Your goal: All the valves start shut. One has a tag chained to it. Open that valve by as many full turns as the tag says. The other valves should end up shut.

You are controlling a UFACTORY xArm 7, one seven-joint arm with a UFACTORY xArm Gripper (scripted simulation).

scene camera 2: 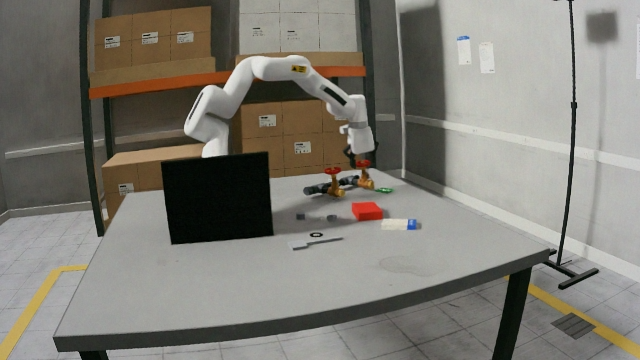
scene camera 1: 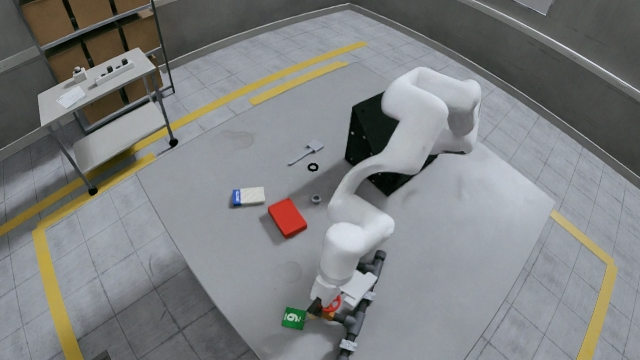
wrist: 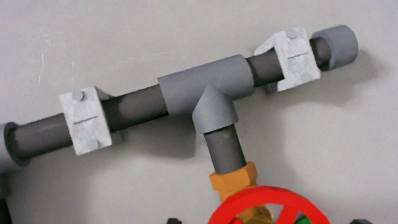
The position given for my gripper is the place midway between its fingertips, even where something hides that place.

Observation:
In view: my gripper (scene camera 2: 363, 165) and a red block (scene camera 1: 290, 222).
The wrist view does not show the red block: it is out of frame.

